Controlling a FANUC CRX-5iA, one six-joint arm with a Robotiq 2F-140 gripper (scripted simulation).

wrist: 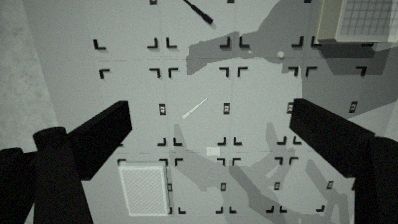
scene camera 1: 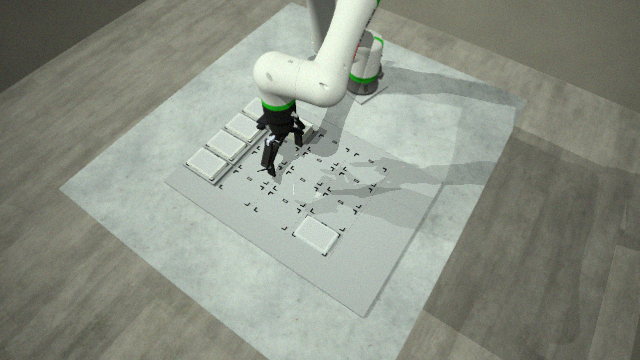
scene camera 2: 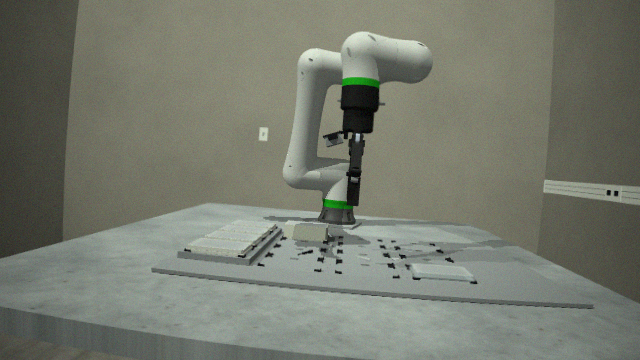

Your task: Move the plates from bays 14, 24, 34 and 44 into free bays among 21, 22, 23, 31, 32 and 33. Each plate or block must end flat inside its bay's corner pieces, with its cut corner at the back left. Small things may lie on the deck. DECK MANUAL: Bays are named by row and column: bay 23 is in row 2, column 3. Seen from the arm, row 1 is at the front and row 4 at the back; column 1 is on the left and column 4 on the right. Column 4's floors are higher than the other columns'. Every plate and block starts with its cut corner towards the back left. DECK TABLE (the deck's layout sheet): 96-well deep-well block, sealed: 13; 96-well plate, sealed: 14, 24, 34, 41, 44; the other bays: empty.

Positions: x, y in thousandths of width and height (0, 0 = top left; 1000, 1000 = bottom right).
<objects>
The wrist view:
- my gripper: 529, 511
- plate: 363, 815
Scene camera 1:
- my gripper: 446, 443
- plate: 496, 654
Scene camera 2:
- my gripper: 549, 562
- plate: 663, 754
</objects>
